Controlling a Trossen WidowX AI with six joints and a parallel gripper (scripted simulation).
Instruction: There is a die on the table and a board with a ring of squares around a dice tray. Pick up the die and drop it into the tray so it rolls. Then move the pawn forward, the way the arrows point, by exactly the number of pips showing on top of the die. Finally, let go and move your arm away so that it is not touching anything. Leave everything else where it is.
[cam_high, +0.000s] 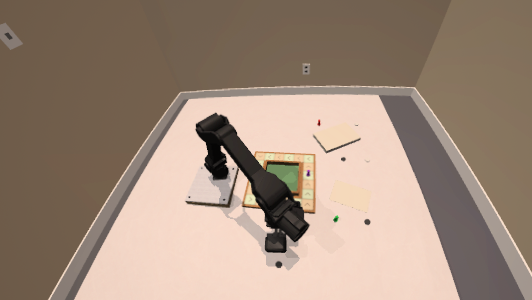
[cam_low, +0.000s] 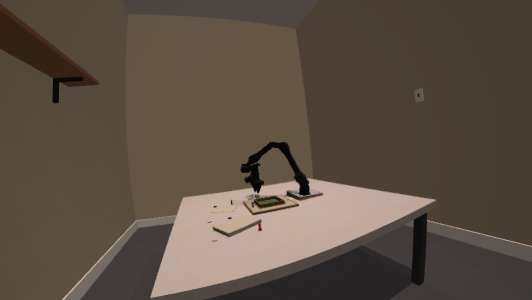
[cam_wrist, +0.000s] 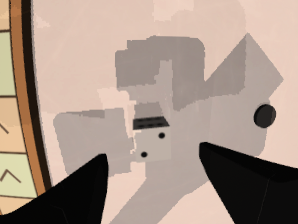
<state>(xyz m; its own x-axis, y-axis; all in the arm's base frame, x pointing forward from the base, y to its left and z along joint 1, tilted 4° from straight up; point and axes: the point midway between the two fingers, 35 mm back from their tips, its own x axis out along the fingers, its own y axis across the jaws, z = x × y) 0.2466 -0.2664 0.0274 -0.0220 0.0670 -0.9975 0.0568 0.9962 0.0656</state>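
Right now my gripper tip is 30 mm above the white die. Also, from my gripper tip: purple pawn (140 mm ahead, 240 mm to the left, 10 mm below); then green tray (20 mm ahead, 230 mm to the left, 30 mm below); then green pawn (210 mm ahead, 30 mm to the left, 30 mm below).
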